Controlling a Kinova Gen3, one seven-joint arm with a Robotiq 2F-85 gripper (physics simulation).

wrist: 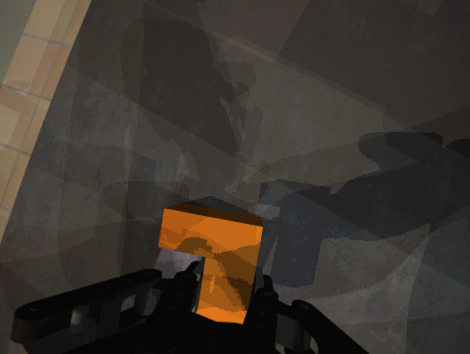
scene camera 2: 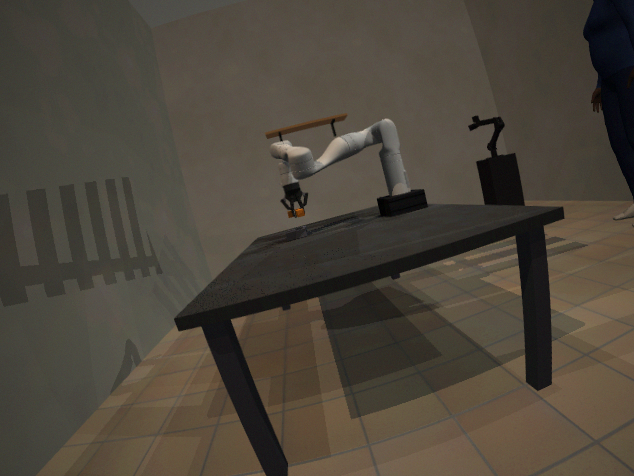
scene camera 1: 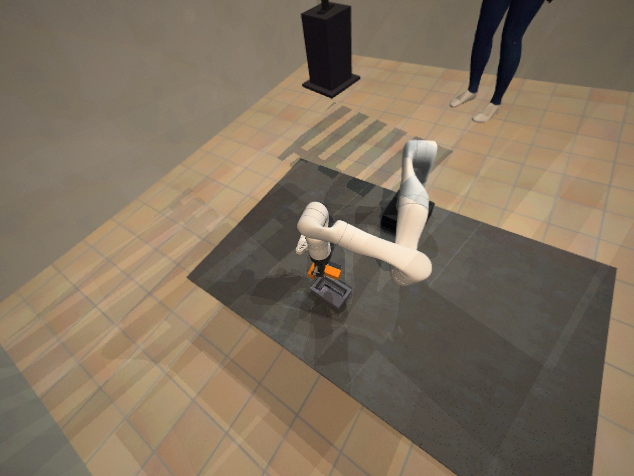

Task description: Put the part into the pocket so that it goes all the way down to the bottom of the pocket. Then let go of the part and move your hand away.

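Where they show: gripper, between the fingertips: (wrist: 231, 273) (scene camera 1: 324, 271); arm's base, origin of its link: (scene camera 2: 399, 193).
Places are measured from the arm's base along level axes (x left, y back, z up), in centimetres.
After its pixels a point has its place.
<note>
The orange L-shaped part (scene camera 1: 332, 271) @(x -1.4, y -45.7, z 3.9 cm) (scene camera 2: 299, 212) @(x 1.4, y -45.3, z 2.8 cm) (wrist: 232, 250) @(x -7.6, y -47.8, z 4.3 cm) is held in my gripper (scene camera 1: 319, 271) @(x -4.9, y -46.8, z 0.6 cm) (scene camera 2: 294, 211) @(x -4.9, y -46.8, z 0.6 cm) (wrist: 231, 273) @(x -4.9, y -46.8, z 0.6 cm), which is shut on one leg of it. The other leg sticks out to the left in the wrist view. The grey block with the pocket (scene camera 1: 325, 298) @(x 1.0, y -53.2, z -4.5 cm) (scene camera 2: 302, 233) @(x 6.5, y -45.5, z -6.2 cm) stands on the table. In scene camera 2 the part hangs above the block with a visible gap. In scene camera 1 the pocket looks empty. In the wrist view the part hides most of the block; a pale grey piece of it (wrist: 176, 259) @(x -1.4, y -51.8, z -4.3 cm) shows behind.
The dark table (scene camera 1: 460, 327) @(x 42.3, y -28.3, z -7.9 cm) (scene camera 2: 327, 261) @(x 65.7, y -30.1, z -7.9 cm) (wrist: 95, 200) @(x -0.5, y -65.0, z -7.9 cm) carries the block and the arm's black base (scene camera 1: 390, 217) @(x -2.0, y -9.0, z -0.2 cm) (scene camera 2: 403, 202) @(x 9.7, y -0.8, z -3.4 cm). A dark pedestal (scene camera 1: 328, 48) (scene camera 2: 499, 179) and a standing person (scene camera 1: 504, 51) (scene camera 2: 614, 76) are beyond the table.
</note>
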